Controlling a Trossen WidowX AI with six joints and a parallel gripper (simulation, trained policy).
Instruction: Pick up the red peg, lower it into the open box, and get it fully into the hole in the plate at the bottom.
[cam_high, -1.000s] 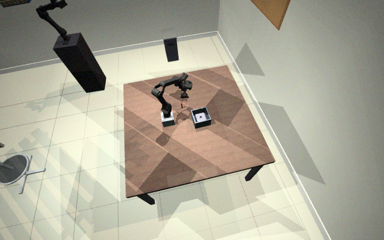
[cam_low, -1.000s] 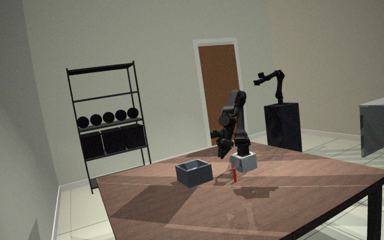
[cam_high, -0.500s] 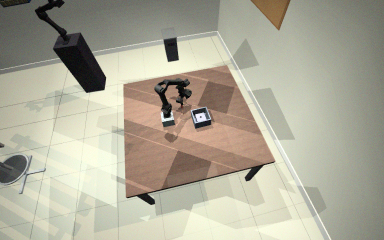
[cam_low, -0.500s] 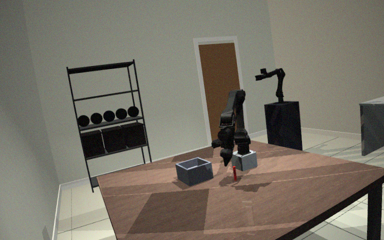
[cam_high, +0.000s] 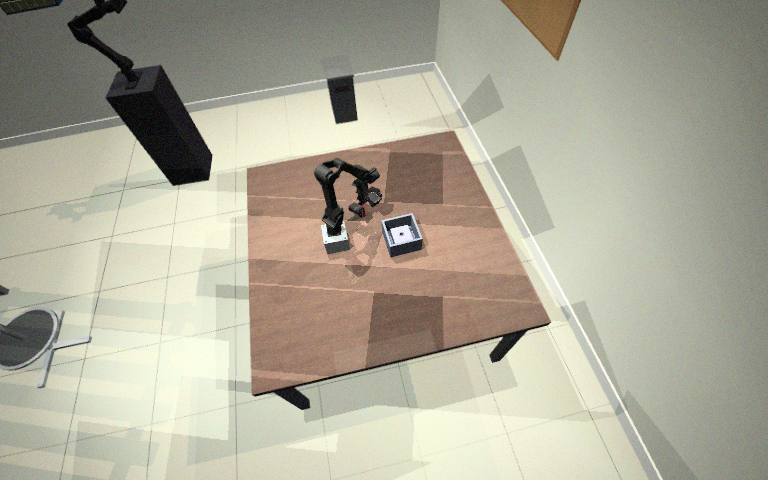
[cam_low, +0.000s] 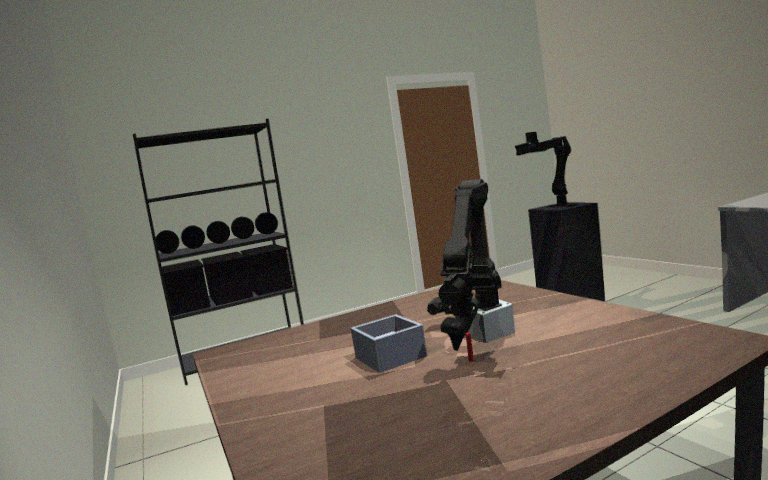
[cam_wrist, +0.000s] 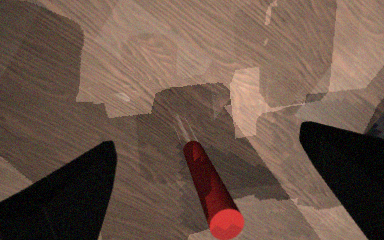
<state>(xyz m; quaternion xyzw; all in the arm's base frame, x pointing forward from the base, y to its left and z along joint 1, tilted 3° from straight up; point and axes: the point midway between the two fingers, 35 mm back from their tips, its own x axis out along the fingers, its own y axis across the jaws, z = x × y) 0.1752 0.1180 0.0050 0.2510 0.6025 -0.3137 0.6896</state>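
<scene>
My gripper tip is now 2 cm past the red peg, 2 cm to the right of it and 1 cm above it. Also, from my gripper tip: grey box: 15 cm ahead, 17 cm to the right, 3 cm below.
</scene>
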